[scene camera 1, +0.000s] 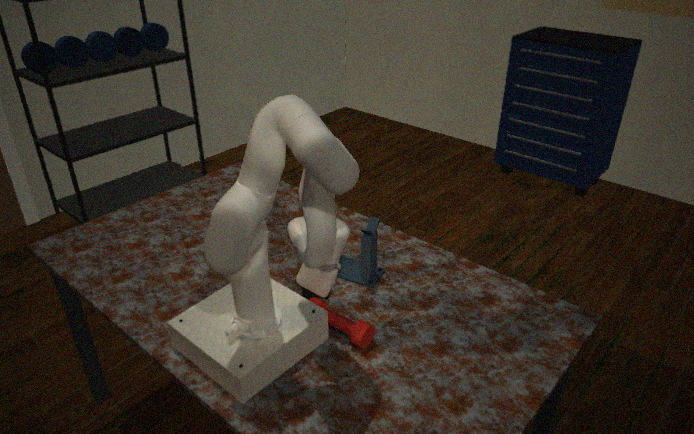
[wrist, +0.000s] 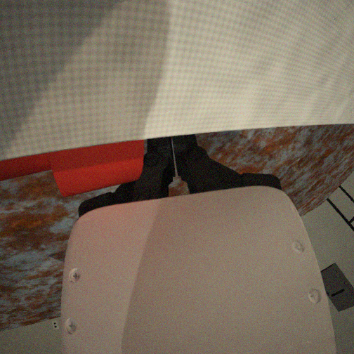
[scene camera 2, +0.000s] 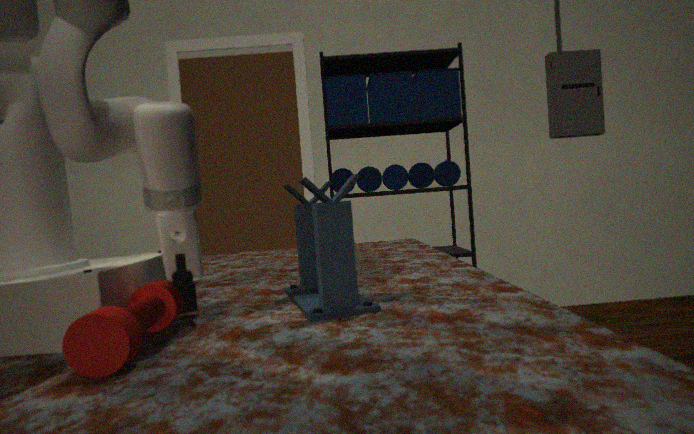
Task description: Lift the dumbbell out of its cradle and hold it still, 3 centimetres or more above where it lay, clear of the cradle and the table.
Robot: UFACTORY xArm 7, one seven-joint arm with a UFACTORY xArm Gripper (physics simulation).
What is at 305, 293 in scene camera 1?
My gripper.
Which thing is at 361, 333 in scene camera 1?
A red dumbbell.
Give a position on a blue-grey cradle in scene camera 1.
367, 273
